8 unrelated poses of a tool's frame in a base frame.
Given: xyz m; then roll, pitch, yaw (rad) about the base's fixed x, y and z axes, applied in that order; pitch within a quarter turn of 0, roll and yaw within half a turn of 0.
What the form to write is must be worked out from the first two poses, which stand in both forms.
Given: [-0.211 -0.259 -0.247 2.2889 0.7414 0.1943]
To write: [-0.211 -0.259 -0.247 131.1 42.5 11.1]
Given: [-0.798 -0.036 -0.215 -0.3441 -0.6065 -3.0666]
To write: [-0.798 -0.036 -0.215 -19.7 -34.7 -175.7]
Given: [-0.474 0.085 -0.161 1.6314 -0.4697 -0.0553]
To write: [-0.474 0.085 -0.161 93.5 -26.9 -3.2]
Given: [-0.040 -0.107 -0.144 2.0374 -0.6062 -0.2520]
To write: [-0.040 -0.107 -0.144 116.7 -34.7 -14.4]
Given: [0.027 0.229 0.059 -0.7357 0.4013 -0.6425]
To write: [0.027 0.229 0.059 -42.2 23.0 -36.8]
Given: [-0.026 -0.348 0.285 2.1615 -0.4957 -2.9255]
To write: [-0.026 -0.348 0.285 123.8 -28.4 -167.6]
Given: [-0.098 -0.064 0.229 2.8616 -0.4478 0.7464]
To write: [-0.098 -0.064 0.229 164.0 -25.7 42.8]
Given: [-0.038 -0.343 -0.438 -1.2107 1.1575 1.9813]
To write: [-0.038 -0.343 -0.438 -69.4 66.3 113.5]
